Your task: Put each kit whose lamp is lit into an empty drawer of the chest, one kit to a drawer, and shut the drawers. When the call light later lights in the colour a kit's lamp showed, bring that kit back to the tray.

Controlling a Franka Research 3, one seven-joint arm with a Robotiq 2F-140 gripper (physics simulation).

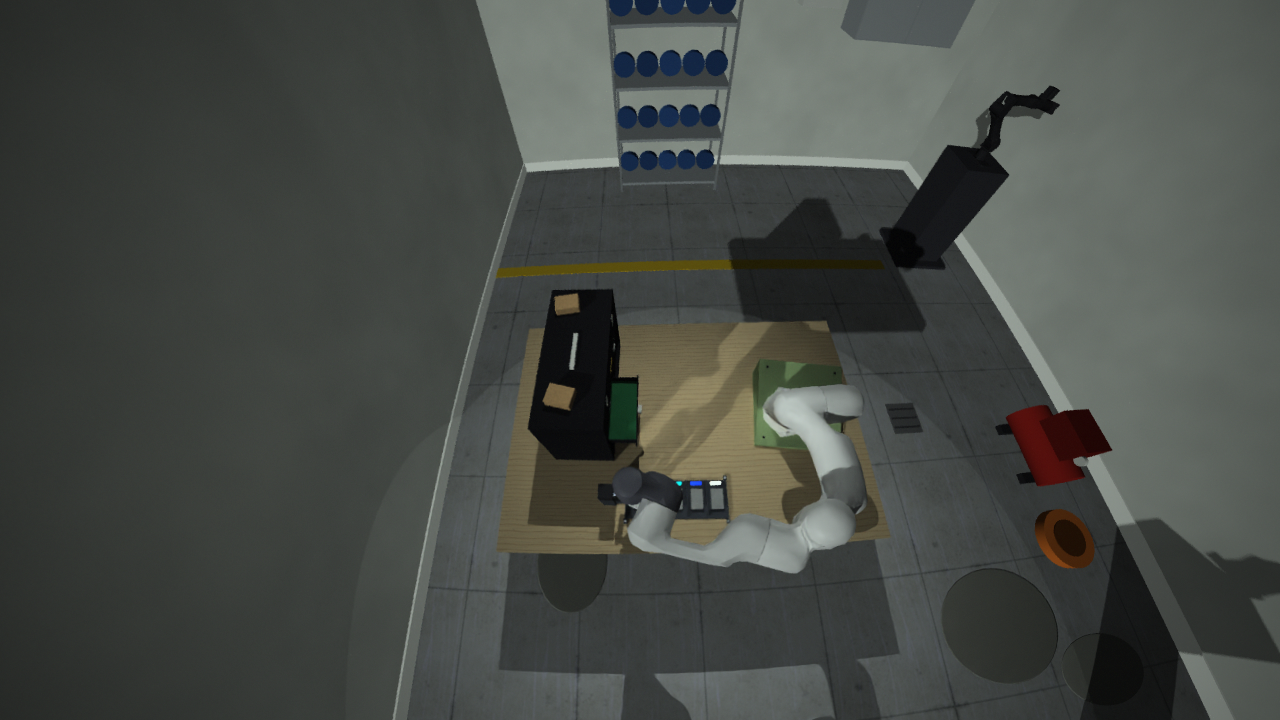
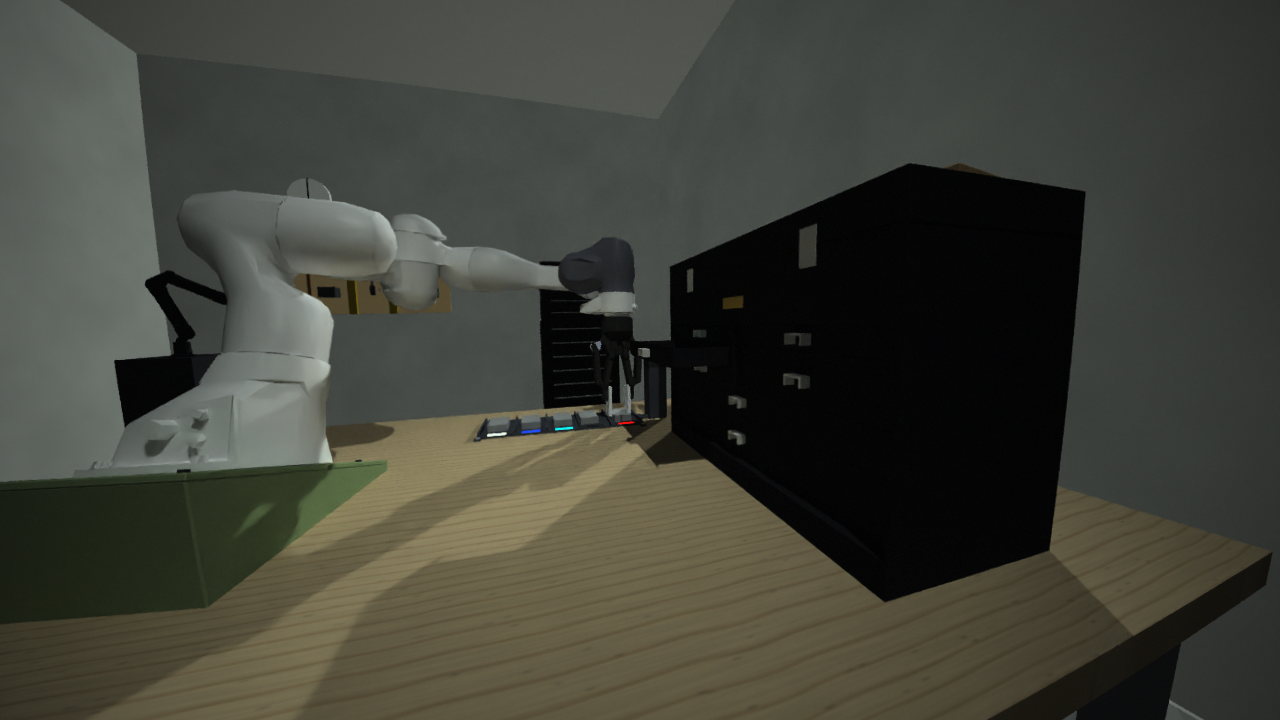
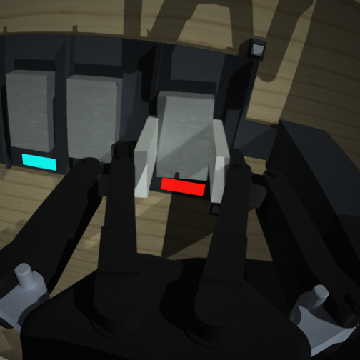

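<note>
My gripper [image 2: 618,402] [image 3: 183,134] points down at the end of the tray [image 2: 477,437] [image 3: 30,47] and is shut on the grey kit [image 3: 185,130] with the red lamp, which sits in its slot. A kit [image 3: 93,117] beside it shows no lit lamp; a finger partly covers its front. The cyan-lamp kit [image 3: 30,111] [image 2: 562,419], blue-lamp kit [image 1: 696,499] [image 2: 530,422] and white-lamp kit [image 1: 716,499] [image 2: 498,424] stand in the tray. The black chest [image 1: 581,429] [image 2: 975,358] has one drawer [image 1: 623,411] [image 2: 698,355] pulled out, green inside, no kit visible.
A dark block [image 1: 606,493] [image 2: 655,389] [image 3: 315,165] stands close beside the tray's red-lamp end. The open drawer juts out near my gripper. Two brown boxes [image 1: 566,304] [image 1: 559,396] lie on the chest. The arm stands on a green base [image 1: 769,374] [image 2: 107,546].
</note>
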